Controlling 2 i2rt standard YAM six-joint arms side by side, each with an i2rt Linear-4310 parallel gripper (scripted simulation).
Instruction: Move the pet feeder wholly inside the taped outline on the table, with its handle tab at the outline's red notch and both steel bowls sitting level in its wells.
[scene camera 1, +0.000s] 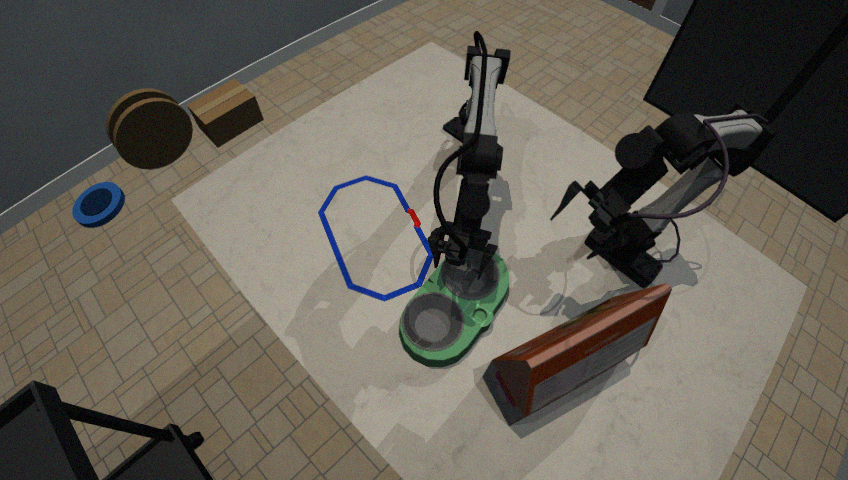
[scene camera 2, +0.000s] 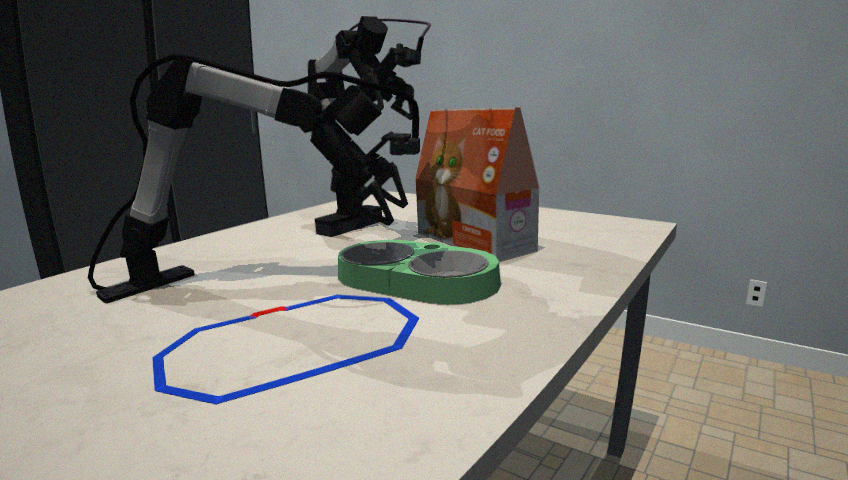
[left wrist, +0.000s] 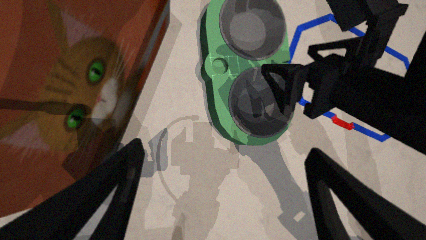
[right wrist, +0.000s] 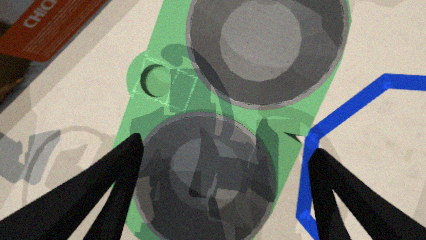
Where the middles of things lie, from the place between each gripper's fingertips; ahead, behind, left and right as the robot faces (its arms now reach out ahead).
Right now the green pet feeder (scene camera 2: 396, 279) is 2 cm ahead of my right hand (scene camera 2: 399, 214), 3 cm to the left of it and 12 cm below it. From my right hand the other things lie so: orange cat food bag (left wrist: 78, 78): 4 cm behind, 29 cm to the left, 1 cm above.
My left hand is 16 cm above the orange cat food bag, 14 cm to the right of it and 9 cm short of it. Also, from my left hand: green pet feeder (30 cm below, 15 cm ahead, 11 cm to the right).
